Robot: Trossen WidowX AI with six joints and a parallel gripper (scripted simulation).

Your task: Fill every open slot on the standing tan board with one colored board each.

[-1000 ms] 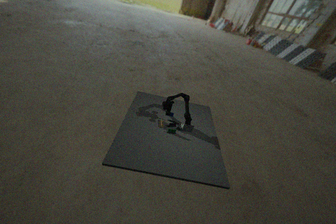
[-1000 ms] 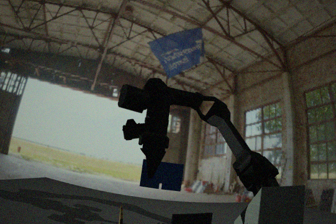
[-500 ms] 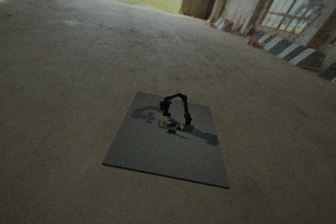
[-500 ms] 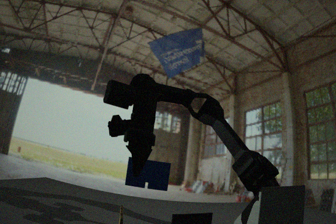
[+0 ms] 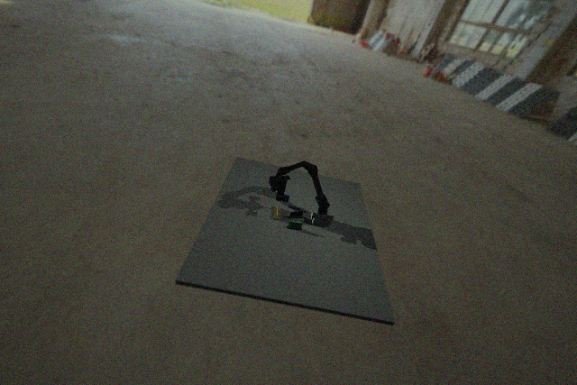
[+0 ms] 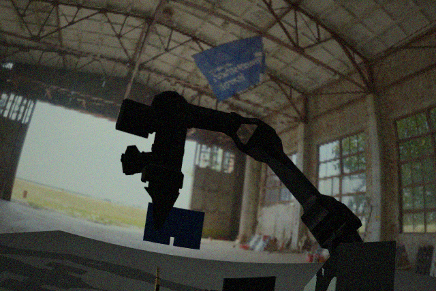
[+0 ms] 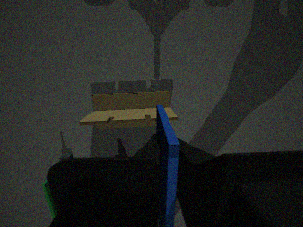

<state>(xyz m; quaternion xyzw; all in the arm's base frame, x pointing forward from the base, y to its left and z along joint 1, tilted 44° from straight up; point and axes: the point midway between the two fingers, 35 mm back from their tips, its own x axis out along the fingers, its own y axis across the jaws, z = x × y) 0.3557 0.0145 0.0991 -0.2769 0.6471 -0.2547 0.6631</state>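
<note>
The tan board lies 1 cm behind my gripper tip, 4 cm to the left of it and 11 cm below it. Round my gripper tip: green board (15 cm behind, 16 cm to the left, 11 cm below); dark flat piece (16 cm behind, 5 cm to the left, 11 cm below); blue board (3 cm behind).
</note>
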